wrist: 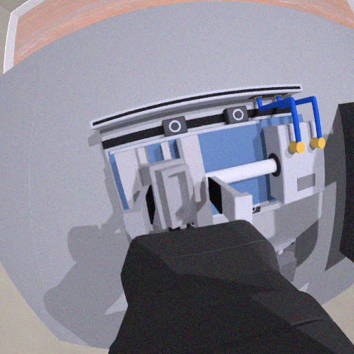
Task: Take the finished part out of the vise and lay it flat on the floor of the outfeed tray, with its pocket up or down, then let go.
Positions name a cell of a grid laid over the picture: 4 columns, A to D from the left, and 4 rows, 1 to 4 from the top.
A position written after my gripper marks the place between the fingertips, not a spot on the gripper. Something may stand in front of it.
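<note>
My gripper (C3) is there in what I see. I can also see a rod (C2) and a rail (C2), and with them there is a cylinder block (D2).
</note>
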